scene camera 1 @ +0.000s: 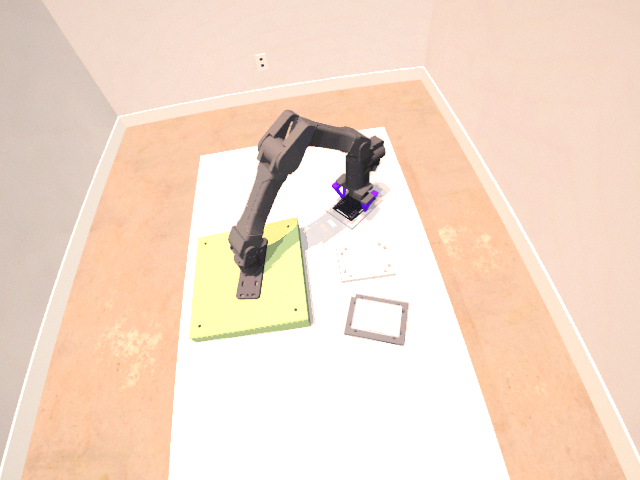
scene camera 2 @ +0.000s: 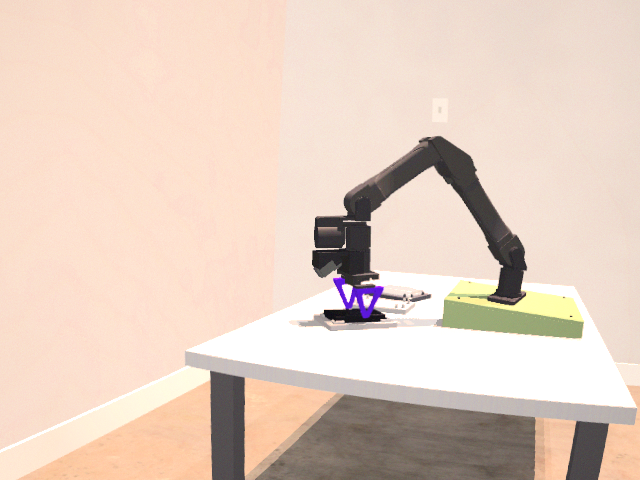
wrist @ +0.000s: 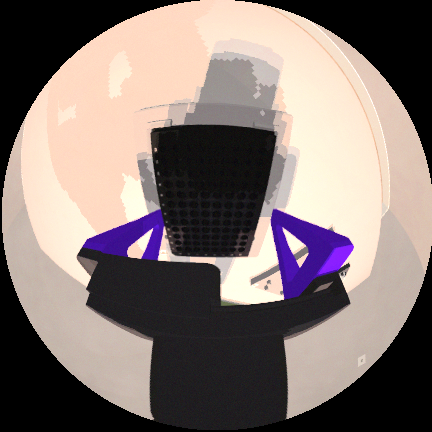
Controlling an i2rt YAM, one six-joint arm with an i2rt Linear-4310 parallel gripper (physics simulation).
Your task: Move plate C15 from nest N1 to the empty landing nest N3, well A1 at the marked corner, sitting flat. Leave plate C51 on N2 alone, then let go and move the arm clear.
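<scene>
A black well plate (scene camera 1: pixel 347 208) (scene camera 2: pixel 333 313) (wrist: pixel 215 165) lies on a pale nest (scene camera 1: pixel 352 224) (scene camera 2: pixel 361 324) at the far end of the row. My gripper (scene camera 1: pixel 354 203) (scene camera 2: pixel 357 312) (wrist: pixel 217 214) is open, pointing down, with its purple fingers low on either side of the black plate. A white nest with small corner pegs (scene camera 1: pixel 364 278) (scene camera 2: pixel 403 308) is in the middle of the row. A dark grey nest (scene camera 1: pixel 350 317) (scene camera 2: pixel 424 297) is at the near end in scene camera 1, with a white area inside its border. Plate labels, nest numbers and the A1 mark cannot be read.
The arm stands on a thick yellow-green base block (scene camera 1: pixel 217 289) (scene camera 2: pixel 511 322), beside the row of nests. All stand on a white table (scene camera 1: pixel 310 403) (scene camera 2: pixel 289 356). The arm's shadow falls across the table between the block and the far nest.
</scene>
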